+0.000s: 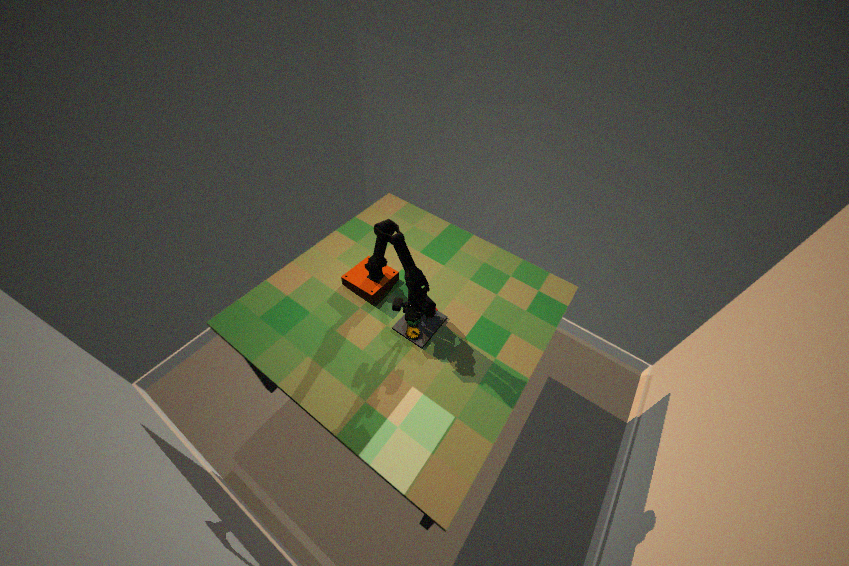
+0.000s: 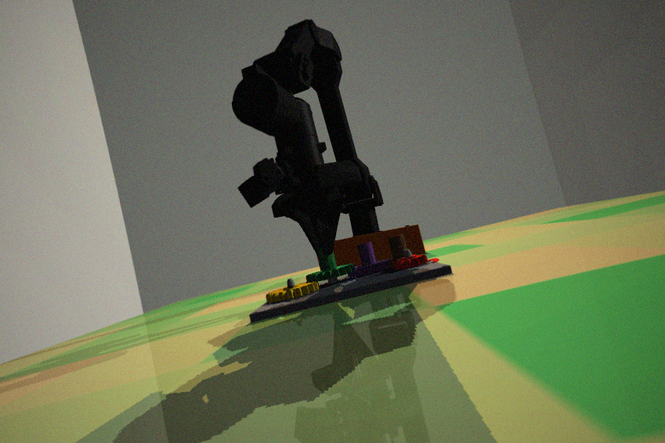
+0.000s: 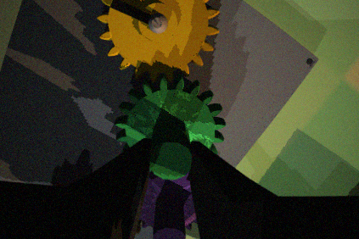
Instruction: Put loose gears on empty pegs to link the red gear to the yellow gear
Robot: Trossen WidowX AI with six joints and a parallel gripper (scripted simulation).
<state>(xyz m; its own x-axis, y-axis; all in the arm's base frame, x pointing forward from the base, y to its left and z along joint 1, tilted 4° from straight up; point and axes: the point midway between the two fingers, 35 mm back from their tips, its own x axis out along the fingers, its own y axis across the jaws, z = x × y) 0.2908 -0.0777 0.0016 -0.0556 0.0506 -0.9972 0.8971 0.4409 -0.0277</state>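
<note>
Right now the grey board is 2 cm ahead of my gripper tip, 2 cm to the left of it and 4 cm below it. Also, from my gripper tip: yellow gear (4 cm ahead, 5 cm to the right, 3 cm below); purple gear (3 cm behind, 6 cm to the left, 2 cm below); green gear (1 cm below).
</note>
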